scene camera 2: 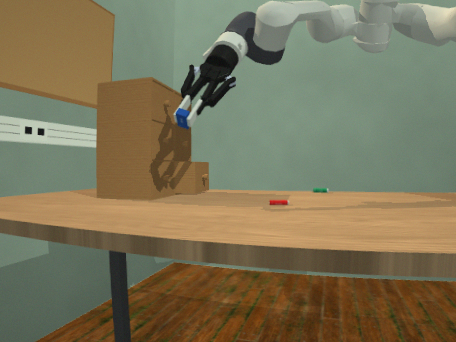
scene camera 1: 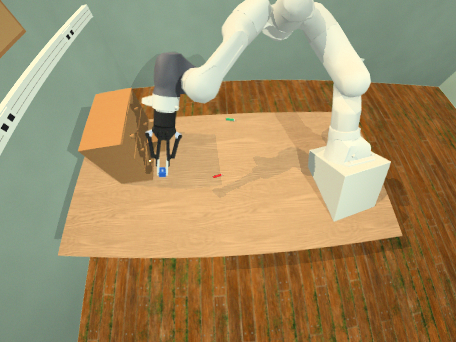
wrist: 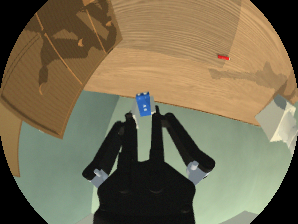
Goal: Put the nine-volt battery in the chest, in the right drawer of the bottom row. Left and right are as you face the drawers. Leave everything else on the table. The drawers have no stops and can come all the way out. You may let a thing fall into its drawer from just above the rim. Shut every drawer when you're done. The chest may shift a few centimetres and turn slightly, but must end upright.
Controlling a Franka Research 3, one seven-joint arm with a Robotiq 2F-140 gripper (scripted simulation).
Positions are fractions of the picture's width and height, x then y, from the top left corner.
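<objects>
You can see my gripper in the wrist view (0.48, 0.46), and it's there in scene camera 1 (0.36, 0.51) and in scene camera 2 (0.40, 0.35) too.
</objects>
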